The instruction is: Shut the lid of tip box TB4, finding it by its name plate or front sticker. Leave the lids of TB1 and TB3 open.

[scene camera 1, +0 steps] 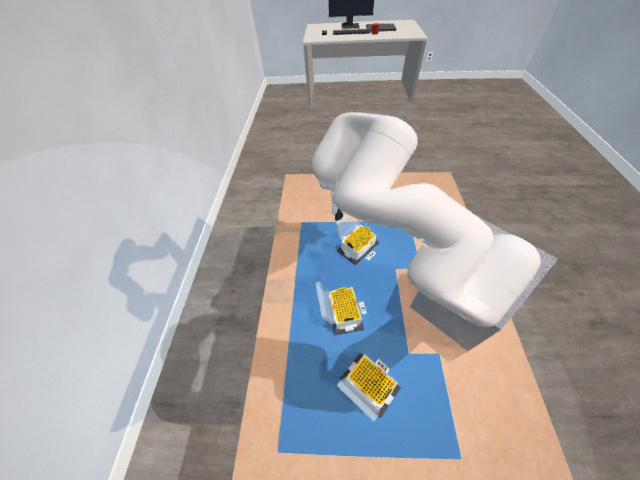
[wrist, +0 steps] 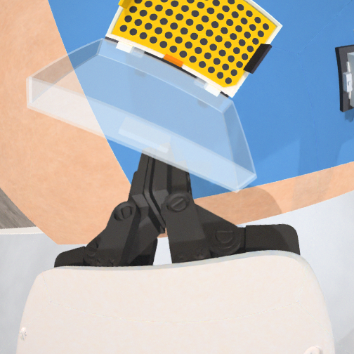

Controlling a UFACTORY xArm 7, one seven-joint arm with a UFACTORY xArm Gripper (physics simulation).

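Places are measured from the arm's base along level axes (x ahead, y left, z up), in centimetres.
Pixels of known places: gripper, fingertip midpoint: [scene camera 1: 338, 219].
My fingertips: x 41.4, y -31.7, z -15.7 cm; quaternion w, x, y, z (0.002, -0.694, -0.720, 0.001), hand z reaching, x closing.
Ahead of a thing's pixels: the offset from my fingertips to its top centre. "spot": to the spot under its first point. Level surfaces: height alone.
Three tip boxes with yellow racks have clear lids standing open. The far box {dx -8.4, dy +4.6, dz -4.9 cm} [scene camera 1: 359, 239] [wrist: 195, 37] has its clear lid {spot: dx -3.2, dy +1.3, dz -4.8 cm} [scene camera 1: 346, 229] [wrist: 150, 95] open on the side toward my gripper. The middle box {dx -2.9, dy +33.7, dz -4.9 cm} [scene camera 1: 345, 305] has its lid {spot: dx +4.0, dy +34.7, dz -3.5 cm} [scene camera 1: 324, 303] open to the left. The near box {dx -11.0, dy +56.8, dz -4.9 cm} [scene camera 1: 371, 381] has its lid [scene camera 1: 358, 400] open at its lower left. The name plates are too small to read. My gripper [scene camera 1: 338, 215] [wrist: 163, 163] is shut and empty, its fingertips behind the far box's lid and partly seen through its outer edge; whether they touch it I cannot tell.
The boxes stand on a blue mat {dz -12.4 cm} [scene camera 1: 369, 434] on a tan table top {dz -12.7 cm} [scene camera 1: 263, 408]. The arm's grey base block [scene camera 1: 447, 320] is at the right. Part of another box's dark base [wrist: 342, 80] shows at the right edge of the wrist view. A desk [scene camera 1: 361, 35] stands far behind.
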